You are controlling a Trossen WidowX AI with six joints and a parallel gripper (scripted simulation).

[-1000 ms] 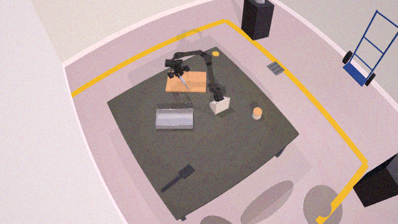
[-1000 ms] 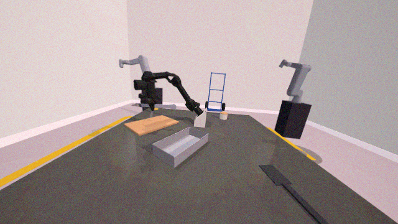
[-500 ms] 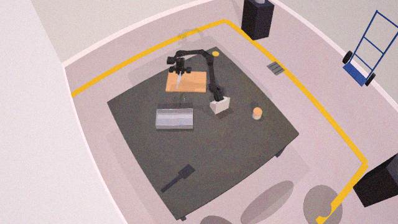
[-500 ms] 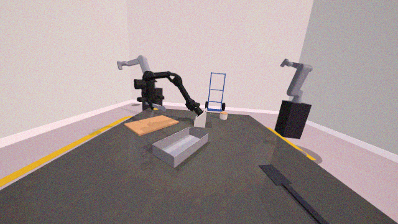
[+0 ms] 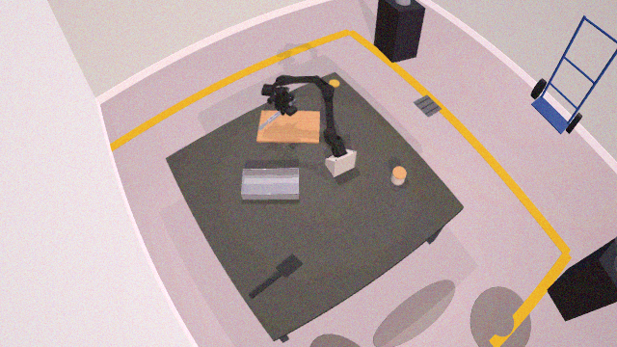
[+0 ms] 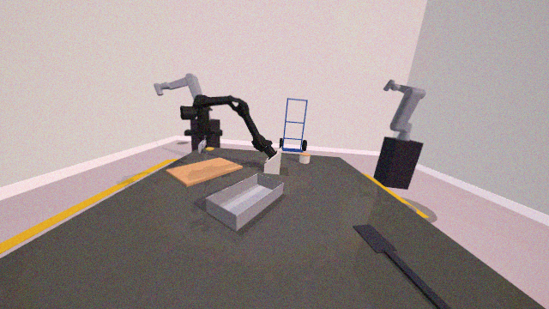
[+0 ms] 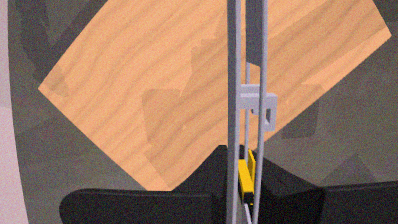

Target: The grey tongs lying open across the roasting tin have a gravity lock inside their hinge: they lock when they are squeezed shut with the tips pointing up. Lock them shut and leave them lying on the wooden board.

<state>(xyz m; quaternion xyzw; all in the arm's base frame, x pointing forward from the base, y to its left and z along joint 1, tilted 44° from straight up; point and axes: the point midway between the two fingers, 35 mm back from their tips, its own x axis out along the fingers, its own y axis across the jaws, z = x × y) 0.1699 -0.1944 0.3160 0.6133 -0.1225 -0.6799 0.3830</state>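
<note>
The yellow slider lies 4 cm above my gripper tip and 1 cm behind it. Round my gripper tip: wooden board 14 cm below, 4 cm behind, 2 cm to the right; orange disc 46 cm behind, 23 cm to the right, 14 cm below; roasting tin 32 cm to the left, 22 cm ahead, 12 cm below.
</note>
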